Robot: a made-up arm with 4 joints.
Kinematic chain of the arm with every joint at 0, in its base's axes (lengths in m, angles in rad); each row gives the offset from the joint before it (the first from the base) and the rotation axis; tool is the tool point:
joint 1: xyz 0 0 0.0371 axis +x
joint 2: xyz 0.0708 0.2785 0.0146 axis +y
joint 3: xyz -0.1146 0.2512 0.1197 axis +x
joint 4: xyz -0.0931 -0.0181 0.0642 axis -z
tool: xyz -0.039 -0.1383 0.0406
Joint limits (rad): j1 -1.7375..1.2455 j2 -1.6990..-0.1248 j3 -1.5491..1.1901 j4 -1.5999..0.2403
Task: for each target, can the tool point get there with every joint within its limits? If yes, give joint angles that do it. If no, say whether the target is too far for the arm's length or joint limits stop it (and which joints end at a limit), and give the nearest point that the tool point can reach.
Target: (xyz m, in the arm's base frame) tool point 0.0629 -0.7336 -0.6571
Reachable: no: too far | nearest point -0.1565 -0.3962 -0.5365 | short by 0.420 m
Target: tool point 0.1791 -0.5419 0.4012
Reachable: no: joint limits stop it (at a limit: joint 1, joint 2) | nearest point -0.0716 -0.0981 0.5258 | short by 0.525 m
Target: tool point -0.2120 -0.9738 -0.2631
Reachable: no: too far | nearest point -0.1827 -0.3753 -0.3919 | short by 0.613 m
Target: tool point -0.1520 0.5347 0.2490
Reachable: yes | joints 0.0928 -0.6774 -0.8573 -1.3462
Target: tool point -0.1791 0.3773 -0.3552
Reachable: yes | joints -1.2041 -0.4862 -0.7590 -0.8548
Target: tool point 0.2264 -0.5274 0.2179
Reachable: no: joint limits stop it (at a limit: joint 1, joint 2, joint 4) | nearest point 0.0421 -0.3261 -0.2741 | short by 0.563 m
